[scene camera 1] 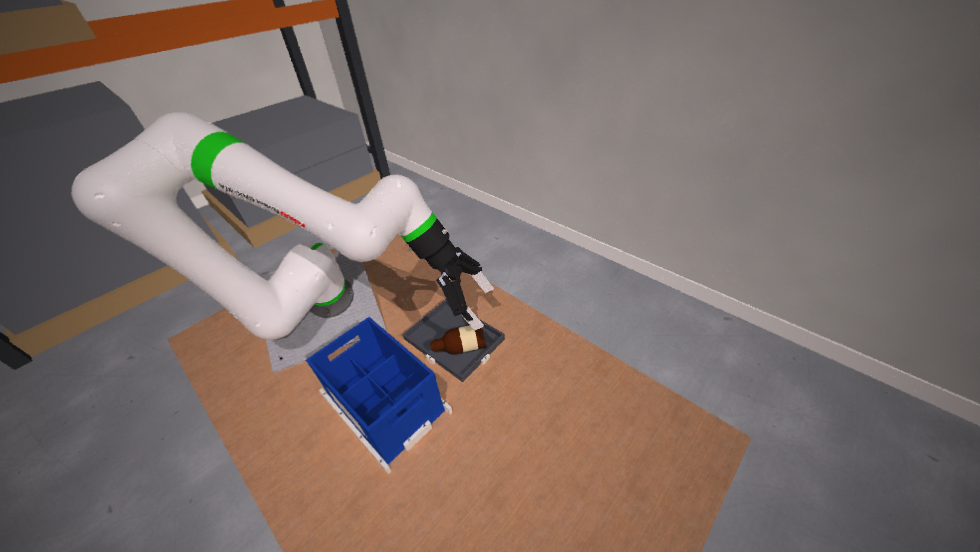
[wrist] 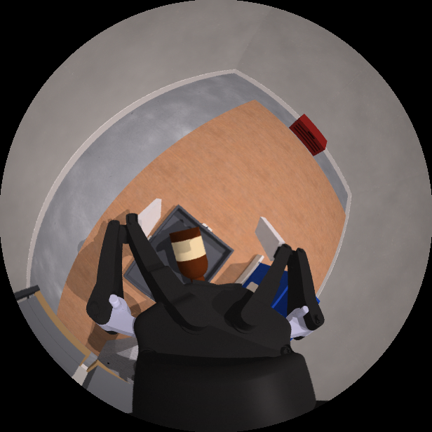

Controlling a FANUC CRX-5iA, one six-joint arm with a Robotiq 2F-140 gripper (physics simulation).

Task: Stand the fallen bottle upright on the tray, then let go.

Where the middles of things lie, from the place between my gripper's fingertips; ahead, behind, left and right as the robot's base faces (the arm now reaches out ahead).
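Relative to the brown bottle (scene camera 1: 463, 339), my hand is 15 cm above, 3 cm to the left and 7 cm past it.
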